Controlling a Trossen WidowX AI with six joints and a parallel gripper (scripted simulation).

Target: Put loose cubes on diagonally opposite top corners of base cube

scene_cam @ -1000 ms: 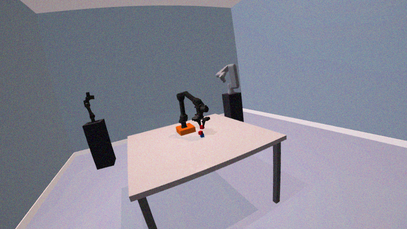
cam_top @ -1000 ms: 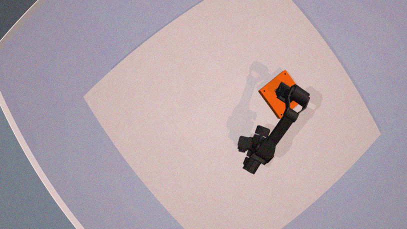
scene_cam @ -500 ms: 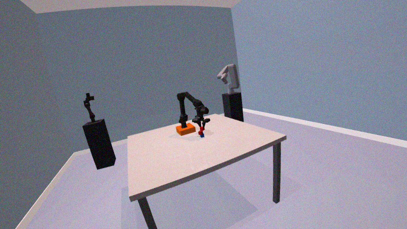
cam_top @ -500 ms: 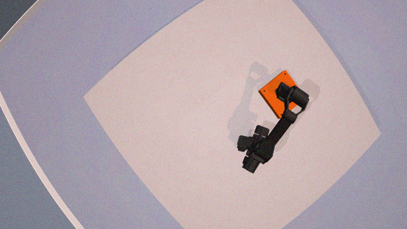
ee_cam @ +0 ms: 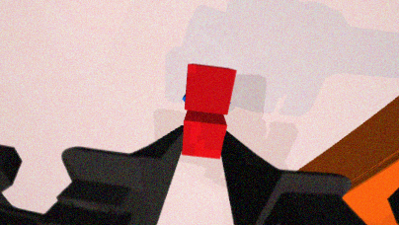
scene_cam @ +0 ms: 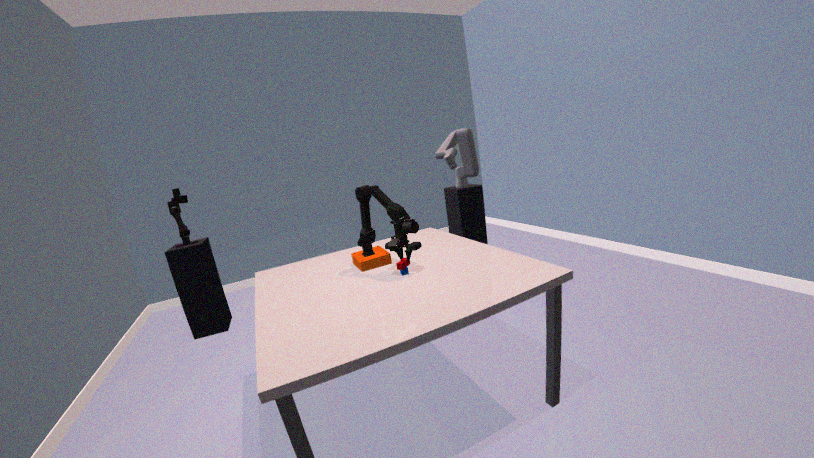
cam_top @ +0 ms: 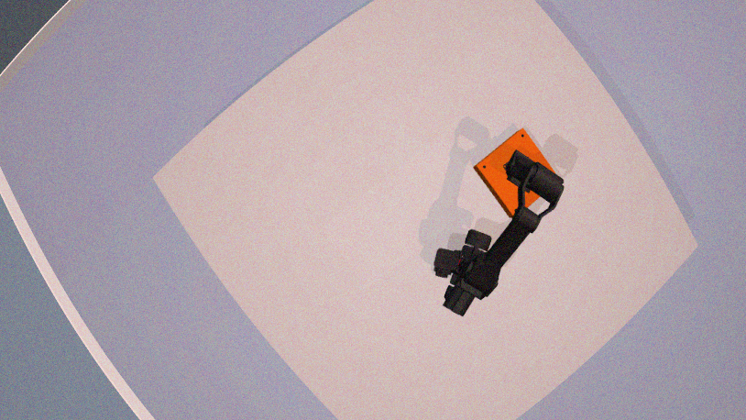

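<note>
My gripper tip is now 4 cm above the blue cube, 2 cm to the left of it and 1 cm short of it.
</note>
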